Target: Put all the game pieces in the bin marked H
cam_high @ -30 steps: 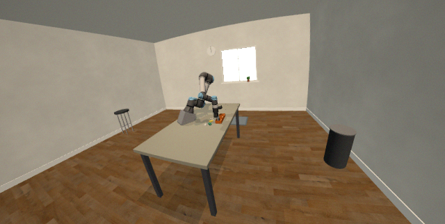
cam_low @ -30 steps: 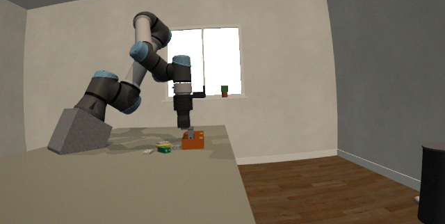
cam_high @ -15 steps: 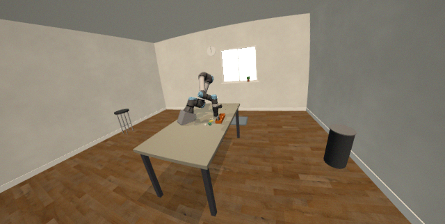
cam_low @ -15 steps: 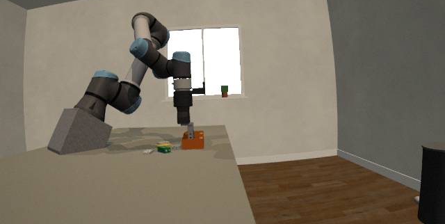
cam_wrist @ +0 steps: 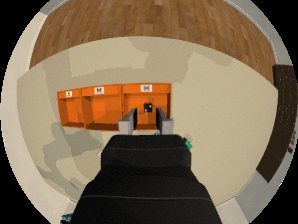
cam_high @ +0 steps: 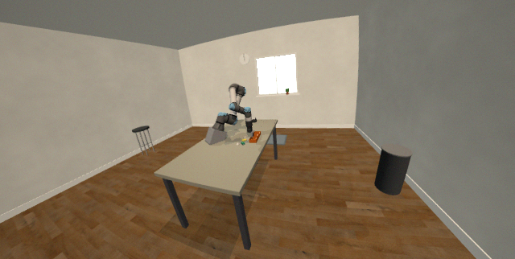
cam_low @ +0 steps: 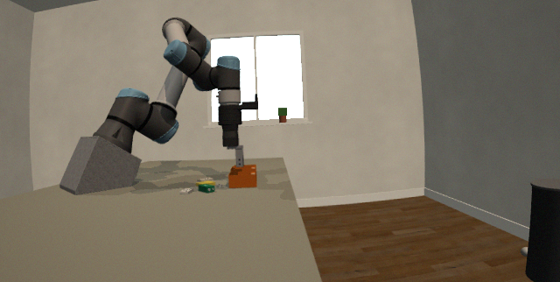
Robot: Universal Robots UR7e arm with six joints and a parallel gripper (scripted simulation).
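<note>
Right now my hand is 14 cm past the white domino, 12 cm to the left of it and 7 cm above it. From my hand the other things lie so: dark piece: 6 cm below; orange bin: 1 cm behind, 8 cm to the left, 6 cm below; grey thing: 6 cm behind, 3 cm to the right, 7 cm below.
</note>
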